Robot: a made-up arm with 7 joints. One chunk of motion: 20 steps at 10 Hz.
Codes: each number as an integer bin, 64 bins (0 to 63) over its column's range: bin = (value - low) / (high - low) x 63, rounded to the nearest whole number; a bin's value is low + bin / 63 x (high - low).
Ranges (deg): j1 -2..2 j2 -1.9..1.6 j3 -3.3..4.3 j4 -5.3..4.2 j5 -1.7..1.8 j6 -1.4..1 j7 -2.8..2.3
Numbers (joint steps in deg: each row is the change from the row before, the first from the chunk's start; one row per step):
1: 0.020 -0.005 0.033 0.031 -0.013 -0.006 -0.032
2: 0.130 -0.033 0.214 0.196 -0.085 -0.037 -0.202
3: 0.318 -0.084 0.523 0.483 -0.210 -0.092 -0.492
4: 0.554 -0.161 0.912 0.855 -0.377 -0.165 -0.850
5: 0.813 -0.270 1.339 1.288 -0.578 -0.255 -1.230
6: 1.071 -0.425 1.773 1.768 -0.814 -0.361 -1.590
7: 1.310 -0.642 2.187 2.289 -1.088 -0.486 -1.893
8: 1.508 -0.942 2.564 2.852 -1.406 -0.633 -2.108
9: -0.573 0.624 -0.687 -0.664 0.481 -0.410 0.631
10: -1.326 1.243 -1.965 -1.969 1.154 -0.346 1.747
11: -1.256 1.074 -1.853 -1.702 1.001 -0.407 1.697
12: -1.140 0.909 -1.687 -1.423 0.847 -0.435 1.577
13: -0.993 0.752 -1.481 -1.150 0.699 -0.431 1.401
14: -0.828 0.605 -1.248 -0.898 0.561 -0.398 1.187
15: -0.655 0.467 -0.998 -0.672 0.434 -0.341 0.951
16: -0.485 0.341 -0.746 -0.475 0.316 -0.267 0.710
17: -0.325 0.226 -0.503 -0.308 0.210 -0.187 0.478
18: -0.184 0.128 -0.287 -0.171 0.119 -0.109 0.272
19: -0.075 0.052 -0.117 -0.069 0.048 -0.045 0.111
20: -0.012 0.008 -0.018 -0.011 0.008 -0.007 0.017
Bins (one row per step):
1: 32 34 28 35 30 37 34
2: 34 34 29 36 29 36 32
3: 37 33 32 38 27 34 29
4: 40 31 35 41 24 32 24
5: 44 29 38 44 20 30 19
6: 48 27 42 47 16 27 15
7: 52 23 45 50 11 24 11
8: 55 17 49 54 5 20 9
9: 22 45 22 31 39 26 42
10: 11 57 11 22 51 28 56
11: 12 54 12 24 49 26 56
12: 14 51 13 26 46 25 54
13: 16 48 15 28 43 25 52
14: 18 45 17 29 41 26 49
15: 21 43 19 31 38 28 46
16: 24 40 21 32 36 30 43
17: 26 38 23 33 34 32 40
18: 29 37 25 34 33 34 38
19: 30 35 26 35 31 36 36
20: 31 34 27 35 31 37 35

